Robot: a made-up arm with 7 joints. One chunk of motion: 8 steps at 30 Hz.
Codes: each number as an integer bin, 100 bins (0 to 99) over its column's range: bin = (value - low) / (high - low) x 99, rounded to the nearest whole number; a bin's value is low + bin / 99 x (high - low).
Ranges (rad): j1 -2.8..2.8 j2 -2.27..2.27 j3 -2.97..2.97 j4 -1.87..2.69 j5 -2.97..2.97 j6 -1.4..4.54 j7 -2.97..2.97
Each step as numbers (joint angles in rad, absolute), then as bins.
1 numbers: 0.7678 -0.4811 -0.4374 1.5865 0.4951 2.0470 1.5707
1 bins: 63 39 42 75 58 57 76
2 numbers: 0.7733 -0.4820 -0.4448 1.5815 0.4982 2.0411 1.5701
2 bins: 63 39 42 75 58 57 76
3 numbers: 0.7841 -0.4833 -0.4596 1.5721 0.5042 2.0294 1.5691
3 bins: 63 39 42 75 58 57 76
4 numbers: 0.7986 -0.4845 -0.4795 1.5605 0.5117 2.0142 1.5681
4 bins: 64 39 42 74 58 57 76
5 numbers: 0.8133 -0.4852 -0.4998 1.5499 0.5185 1.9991 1.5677
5 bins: 64 39 41 74 58 57 76
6 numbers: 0.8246 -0.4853 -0.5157 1.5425 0.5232 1.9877 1.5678
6 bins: 64 39 41 74 58 56 76
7 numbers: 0.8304 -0.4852 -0.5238 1.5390 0.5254 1.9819 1.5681
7 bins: 64 39 41 74 58 56 76
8 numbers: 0.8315 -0.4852 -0.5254 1.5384 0.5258 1.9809 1.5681
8 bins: 64 39 41 74 58 56 76
